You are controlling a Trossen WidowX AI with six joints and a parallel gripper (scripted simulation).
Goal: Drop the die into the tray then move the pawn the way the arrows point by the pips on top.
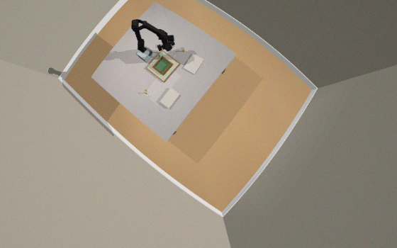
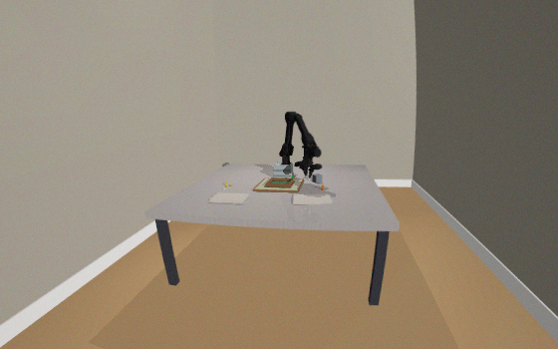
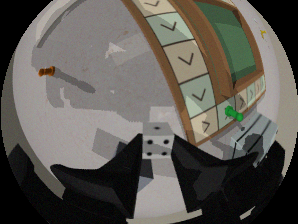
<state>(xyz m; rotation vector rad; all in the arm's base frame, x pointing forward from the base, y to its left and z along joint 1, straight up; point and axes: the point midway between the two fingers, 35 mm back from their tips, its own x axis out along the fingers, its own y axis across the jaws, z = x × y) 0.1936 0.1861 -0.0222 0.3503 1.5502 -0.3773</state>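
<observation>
The green pawn lies 3 cm behind my gripper tip, 11 cm to the right of it and 1 cm below it. Also, from my gripper tip: grey block: 4 cm behind, 6 cm to the left, 1 cm below; white die: right at my gripper tip; orange pawn: 14 cm ahead, 11 cm to the left, 2 cm below.
</observation>
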